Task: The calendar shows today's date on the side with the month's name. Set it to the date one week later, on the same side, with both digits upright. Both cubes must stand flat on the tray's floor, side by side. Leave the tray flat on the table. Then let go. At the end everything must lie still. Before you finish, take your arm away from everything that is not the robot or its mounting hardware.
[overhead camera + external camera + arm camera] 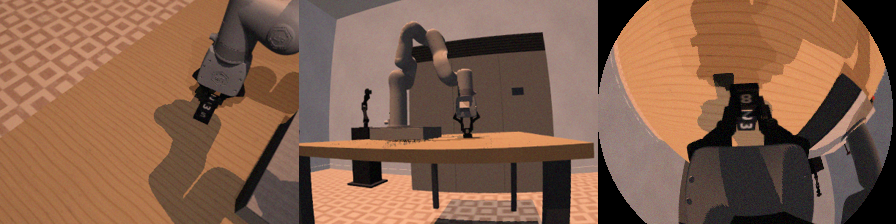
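The black cube lies 3 cm to the left of my hand and 2 cm below it. Round my hand: black digit cube (2 cm below).
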